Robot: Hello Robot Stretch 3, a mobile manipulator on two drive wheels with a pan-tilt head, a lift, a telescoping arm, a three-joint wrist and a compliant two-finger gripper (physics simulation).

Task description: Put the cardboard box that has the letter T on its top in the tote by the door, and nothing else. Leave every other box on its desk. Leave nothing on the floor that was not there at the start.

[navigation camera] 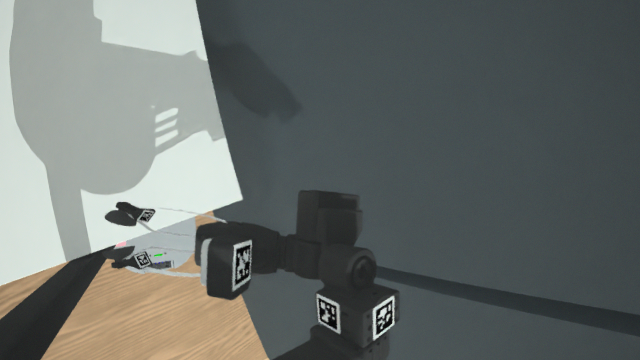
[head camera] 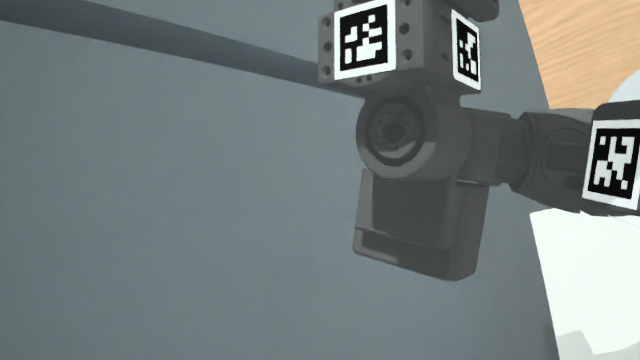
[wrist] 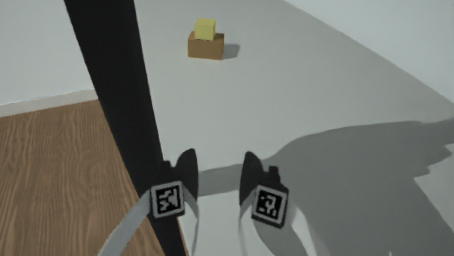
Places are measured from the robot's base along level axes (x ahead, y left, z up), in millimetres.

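Pixels of known places: gripper, fingertip midpoint: (navigation camera: 107, 233) (wrist: 219, 168).
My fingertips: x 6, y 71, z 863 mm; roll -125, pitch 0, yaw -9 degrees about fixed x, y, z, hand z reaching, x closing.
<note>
For each thing: its top centre in the pictures, then the offset to it from my fingertips. Level surfaces: height alone.
- brown cardboard box at its top centre: (wrist: 206, 36) 29 mm ahead, 485 mm left, 94 mm down
- smaller yellow box at its top centre: (wrist: 205, 21) 25 mm ahead, 487 mm left, 56 mm down
- Wooden floor at its surface level: 864 mm down
- white surface at its surface level: 144 mm down
A brown cardboard box (wrist: 206, 46) sits on a pale grey-white surface, far ahead of the fingers in the wrist view, with a smaller yellow box (wrist: 205, 29) on top of it. No letter is readable on either. My gripper (wrist: 219, 168) (navigation camera: 119, 234) is open, with a gap between the fingertips and nothing held. It is well short of the boxes, beside the edge of the pale surface. In the head view, the wrist shows but the fingertips do not. The tote and a box top with the letter T do not show.
A black bar (wrist: 117, 95) runs beside the pale surface, close to the left finger. Wooden floor (wrist: 55, 185) (navigation camera: 150, 320) lies beyond it. A large dark grey surface (head camera: 175, 200) (navigation camera: 450, 150) with a groove lies behind the wrist. A white surface (navigation camera: 200, 170) carries shadows.
</note>
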